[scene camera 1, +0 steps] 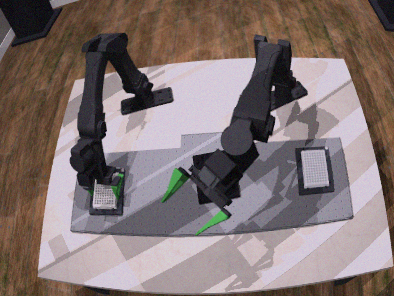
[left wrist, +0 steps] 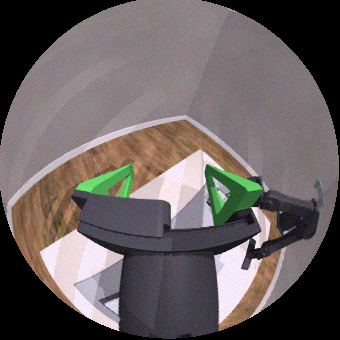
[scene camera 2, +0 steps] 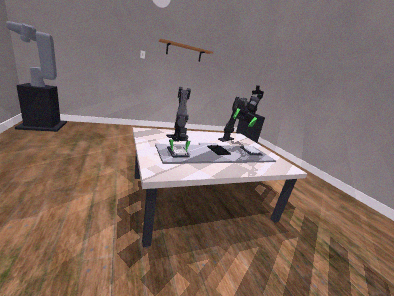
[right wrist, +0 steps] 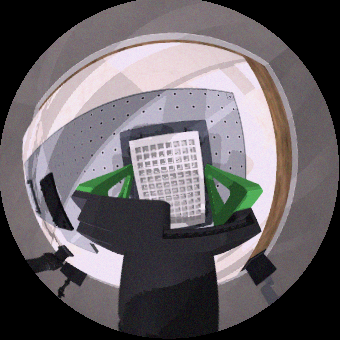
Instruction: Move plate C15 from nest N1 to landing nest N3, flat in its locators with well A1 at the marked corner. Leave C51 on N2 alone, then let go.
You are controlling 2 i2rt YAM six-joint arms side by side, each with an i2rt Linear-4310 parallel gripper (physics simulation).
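A white well plate sits on the left dark nest. Another white plate sits on the right nest. The middle nest, partly hidden in scene camera 1, shows dark with no plate in scene camera 2. No labels are readable, so I cannot tell C15 from C51. My right gripper is open, its fingers on either side of the left plate. My left gripper is open and empty, high above the middle.
The nests stand on a grey perforated board on a white table. The left arm reaches over the middle nest in scene camera 1. A grey robot on a black pedestal stands away from the table.
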